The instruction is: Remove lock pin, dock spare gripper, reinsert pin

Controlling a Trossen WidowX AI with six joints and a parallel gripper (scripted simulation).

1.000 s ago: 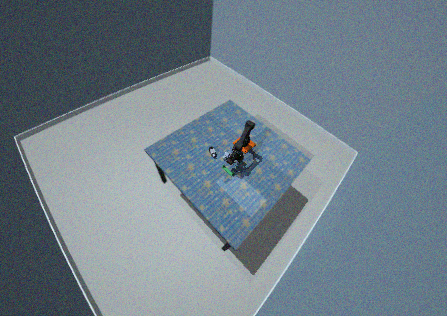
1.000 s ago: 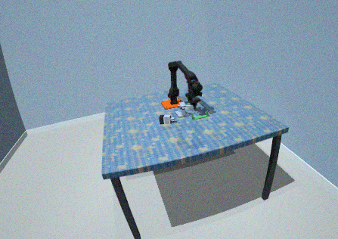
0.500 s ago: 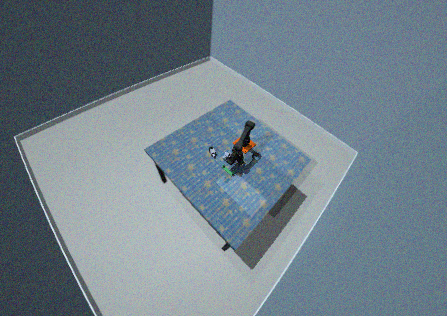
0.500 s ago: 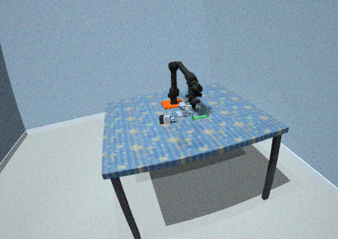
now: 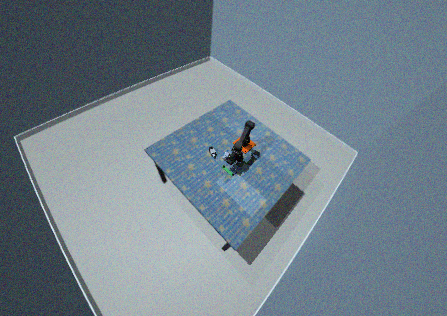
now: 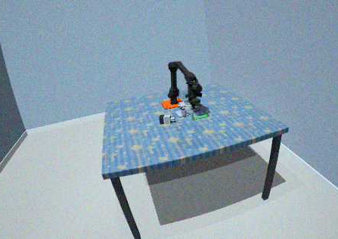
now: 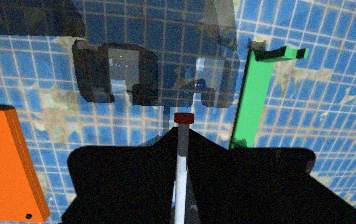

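Right now my gripper tip is 100 mm short of the green piece, 20 mm to the right of it and 20 mm above it. The rest, counted from my gripper tip: spare gripper: 240 mm to the right, 70 mm ahead, 20 mm below; then gripper socket: 90 mm to the right, 10 mm behind, 10 mm above.
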